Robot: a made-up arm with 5 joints.
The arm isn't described. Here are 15 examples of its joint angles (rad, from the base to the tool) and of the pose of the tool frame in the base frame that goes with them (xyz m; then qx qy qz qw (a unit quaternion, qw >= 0)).
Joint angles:
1: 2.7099 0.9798 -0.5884 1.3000 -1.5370
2: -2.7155 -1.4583 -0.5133 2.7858 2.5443
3: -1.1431 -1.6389 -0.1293 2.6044 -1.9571
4: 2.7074 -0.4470 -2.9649 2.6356 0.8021
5: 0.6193 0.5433 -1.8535 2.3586 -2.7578
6: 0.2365 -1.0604 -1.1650 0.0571 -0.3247
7: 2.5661 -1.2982 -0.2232 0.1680 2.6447
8: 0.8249 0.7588 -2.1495 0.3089 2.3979
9: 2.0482 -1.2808 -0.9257 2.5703 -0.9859
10: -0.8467 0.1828 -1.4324 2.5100 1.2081
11: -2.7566 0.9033 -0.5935 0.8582 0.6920
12: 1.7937 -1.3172 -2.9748 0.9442 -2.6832
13: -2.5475 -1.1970 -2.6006 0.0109 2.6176
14: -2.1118 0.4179 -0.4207 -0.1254 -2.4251
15: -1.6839 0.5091 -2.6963 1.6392 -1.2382
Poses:
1: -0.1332 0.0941 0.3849 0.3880 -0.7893 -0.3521 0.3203
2: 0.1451 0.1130 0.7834 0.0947 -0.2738 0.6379 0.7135
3: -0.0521 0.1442 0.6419 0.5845 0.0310 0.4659 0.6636
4: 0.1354 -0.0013 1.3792 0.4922 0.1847 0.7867 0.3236
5: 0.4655 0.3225 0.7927 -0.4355 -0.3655 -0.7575 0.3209
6: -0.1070 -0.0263 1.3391 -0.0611 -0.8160 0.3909 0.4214
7: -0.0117 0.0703 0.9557 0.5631 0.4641 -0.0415 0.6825
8: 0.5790 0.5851 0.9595 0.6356 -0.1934 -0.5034 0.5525
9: 0.0640 -0.0597 0.9235 0.0519 -0.3876 -0.9178 0.0686
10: 0.2399 -0.2909 0.8410 0.0752 0.4146 -0.7383 0.5267
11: -0.2346 -0.0470 0.3518 -0.4656 -0.0164 0.8777 0.1123
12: 0.2226 -0.8367 0.9820 -0.5263 -0.8219 0.1373 0.1690
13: 0.6629 0.4942 1.1072 -0.0421 -0.8796 0.4169 0.2253
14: -0.2000 -0.3120 0.5821 0.1841 0.0803 0.2819 0.9382
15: -0.0667 -0.6184 1.1993 -0.0491 -0.0404 -0.0631 0.9960
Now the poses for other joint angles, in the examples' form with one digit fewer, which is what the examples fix.
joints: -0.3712 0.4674 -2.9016 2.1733 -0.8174
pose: 0.526 -0.191 1.214 0.136 -0.045 0.375 0.916
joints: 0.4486 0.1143 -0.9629 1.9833 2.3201
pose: 0.319 0.130 0.731 -0.381 0.016 -0.604 0.700
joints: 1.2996 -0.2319 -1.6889 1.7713 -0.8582
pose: 0.125 0.386 1.155 0.115 0.127 0.931 0.324
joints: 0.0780 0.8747 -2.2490 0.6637 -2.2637
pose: 0.848 0.075 0.855 -0.235 0.087 0.921 0.298
